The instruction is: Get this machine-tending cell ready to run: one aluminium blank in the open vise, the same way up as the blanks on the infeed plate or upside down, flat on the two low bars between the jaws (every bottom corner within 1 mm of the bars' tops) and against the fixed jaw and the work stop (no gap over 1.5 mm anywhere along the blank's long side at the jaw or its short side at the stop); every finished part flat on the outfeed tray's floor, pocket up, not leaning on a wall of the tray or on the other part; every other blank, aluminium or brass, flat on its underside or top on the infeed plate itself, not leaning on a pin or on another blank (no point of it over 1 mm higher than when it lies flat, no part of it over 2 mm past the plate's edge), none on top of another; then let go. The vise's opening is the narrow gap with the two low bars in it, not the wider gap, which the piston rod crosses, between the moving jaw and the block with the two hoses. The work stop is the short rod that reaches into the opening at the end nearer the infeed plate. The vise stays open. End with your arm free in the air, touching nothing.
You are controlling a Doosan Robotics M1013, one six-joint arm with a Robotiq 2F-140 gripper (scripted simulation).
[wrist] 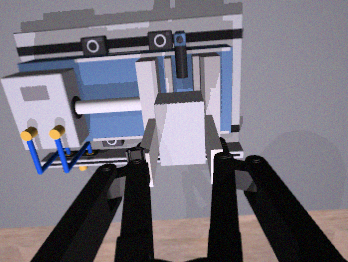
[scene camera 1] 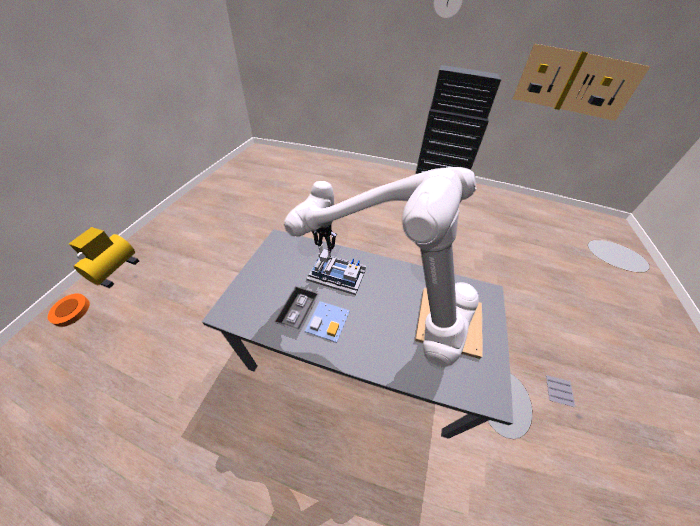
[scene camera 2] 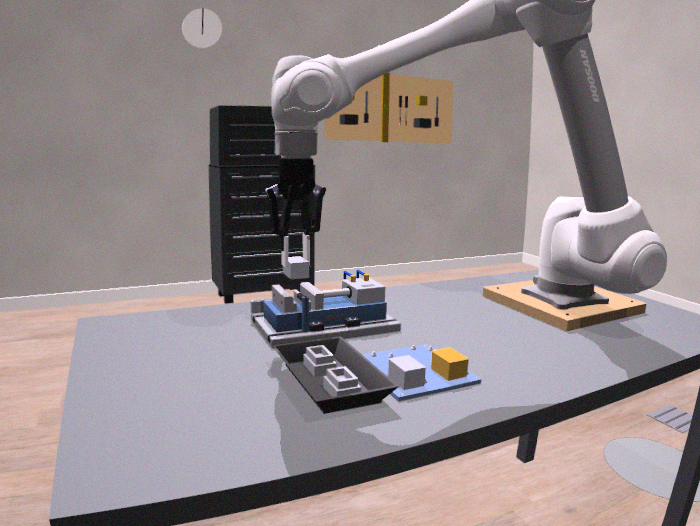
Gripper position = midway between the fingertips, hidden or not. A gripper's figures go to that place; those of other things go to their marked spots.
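Scene:
Marked spots on an aluminium blank (wrist: 179, 116) and a piston rod (wrist: 128, 103): 10 cm apart. The blank is 21 cm from the lens, my gripper (wrist: 181, 130) 23 cm from the lens, the rod 29 cm from the lens. The aluminium blank is thus nearer to the lens than the piston rod.

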